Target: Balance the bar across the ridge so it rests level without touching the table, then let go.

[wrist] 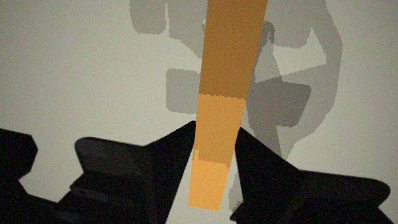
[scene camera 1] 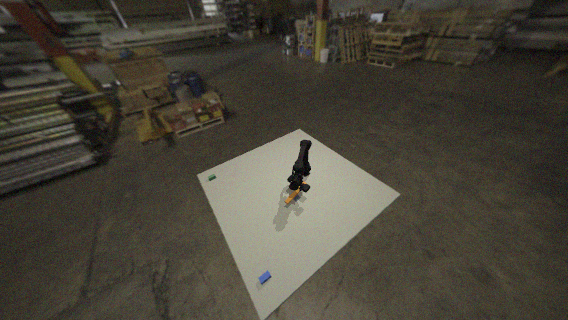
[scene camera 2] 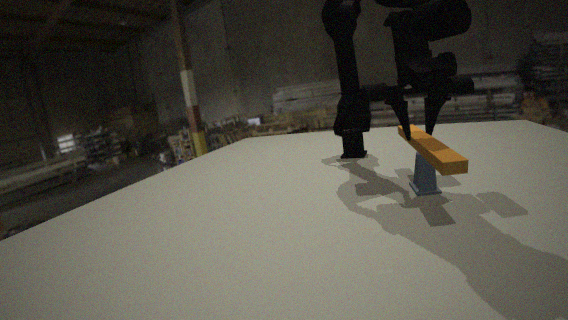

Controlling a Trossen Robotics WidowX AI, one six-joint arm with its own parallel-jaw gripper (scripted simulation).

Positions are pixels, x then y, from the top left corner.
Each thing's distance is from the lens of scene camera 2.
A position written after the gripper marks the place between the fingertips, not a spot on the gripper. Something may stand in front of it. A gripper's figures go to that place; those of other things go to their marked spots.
gripper (scene camera 2: 418, 139): 0.47 m
bar (scene camera 2: 446, 161): 0.33 m
